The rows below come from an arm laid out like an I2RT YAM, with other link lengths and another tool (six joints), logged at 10 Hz.
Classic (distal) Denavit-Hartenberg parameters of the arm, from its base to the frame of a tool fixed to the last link. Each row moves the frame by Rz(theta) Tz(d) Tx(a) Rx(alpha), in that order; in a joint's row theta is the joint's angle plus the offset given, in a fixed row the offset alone. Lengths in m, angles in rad.
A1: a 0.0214, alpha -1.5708, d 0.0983, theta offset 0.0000
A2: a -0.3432, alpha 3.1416, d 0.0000, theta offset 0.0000
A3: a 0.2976, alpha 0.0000, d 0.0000, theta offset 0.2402
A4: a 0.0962, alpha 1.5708, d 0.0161, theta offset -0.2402
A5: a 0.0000, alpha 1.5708, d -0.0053, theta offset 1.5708
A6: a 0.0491, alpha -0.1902, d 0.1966, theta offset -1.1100
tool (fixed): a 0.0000, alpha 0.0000, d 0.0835, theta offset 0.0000
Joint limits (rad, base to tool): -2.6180..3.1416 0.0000..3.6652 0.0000..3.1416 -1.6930..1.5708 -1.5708..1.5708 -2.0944..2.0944
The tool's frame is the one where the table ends.
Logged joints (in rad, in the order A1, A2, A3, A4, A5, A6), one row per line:
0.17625 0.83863 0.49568 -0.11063 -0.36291 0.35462
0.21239 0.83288 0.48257 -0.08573 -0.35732 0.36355
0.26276 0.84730 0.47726 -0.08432 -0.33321 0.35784
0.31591 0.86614 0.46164 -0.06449 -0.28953 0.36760
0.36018 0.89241 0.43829 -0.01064 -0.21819 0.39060
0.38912 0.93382 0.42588 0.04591 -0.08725 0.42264
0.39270 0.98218 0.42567 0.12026 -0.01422 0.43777
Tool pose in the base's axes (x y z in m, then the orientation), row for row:
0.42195 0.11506 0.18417 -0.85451 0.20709 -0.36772 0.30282
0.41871 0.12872 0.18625 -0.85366 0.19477 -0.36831 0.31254
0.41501 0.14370 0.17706 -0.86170 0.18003 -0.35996 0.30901
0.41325 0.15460 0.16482 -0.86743 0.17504 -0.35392 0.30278
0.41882 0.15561 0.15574 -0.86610 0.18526 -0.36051 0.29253
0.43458 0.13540 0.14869 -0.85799 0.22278 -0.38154 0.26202
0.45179 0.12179 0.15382 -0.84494 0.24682 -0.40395 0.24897
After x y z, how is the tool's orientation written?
As a quaternion, x y z w.
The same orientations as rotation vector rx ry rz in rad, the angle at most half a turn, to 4 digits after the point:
-2.2651 0.5489 -0.9747
-2.2520 0.5138 -0.9716
-2.2772 0.4758 -0.9512
-2.2994 0.4640 -0.9382
-2.3076 0.4936 -0.9605
-2.3216 0.6028 -1.0324
-2.3017 0.6724 -1.1004

